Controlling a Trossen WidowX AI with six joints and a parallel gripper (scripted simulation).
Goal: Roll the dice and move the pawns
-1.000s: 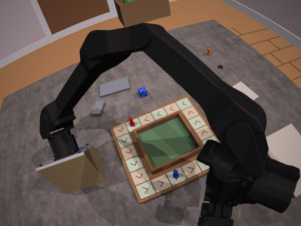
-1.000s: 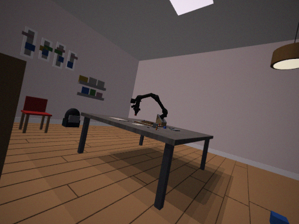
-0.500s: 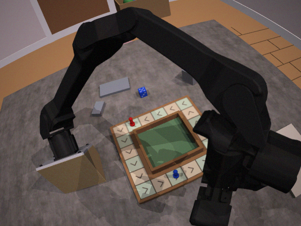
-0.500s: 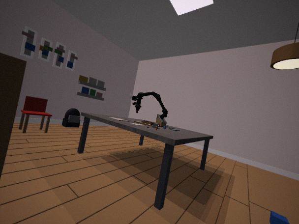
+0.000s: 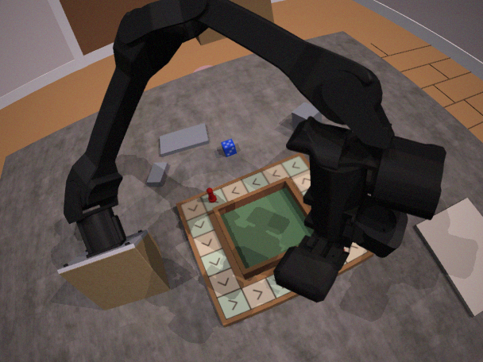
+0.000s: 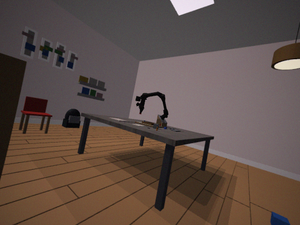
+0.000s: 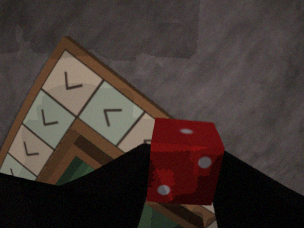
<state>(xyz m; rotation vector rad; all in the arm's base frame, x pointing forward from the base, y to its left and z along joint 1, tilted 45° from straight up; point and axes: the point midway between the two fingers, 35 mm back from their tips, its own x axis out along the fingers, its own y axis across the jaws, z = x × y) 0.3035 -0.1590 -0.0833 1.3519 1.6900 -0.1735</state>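
The die is 400 mm to the left of my gripper tip, 120 mm below it and 30 mm behind it. Also, from my gripper tip: blue pawn (100 mm below, 60 mm behind, 50 mm to the left); then green tray (160 mm to the left, 120 mm below, 40 mm behind); then red pawn (280 mm to the left, 110 mm behind, 100 mm below).
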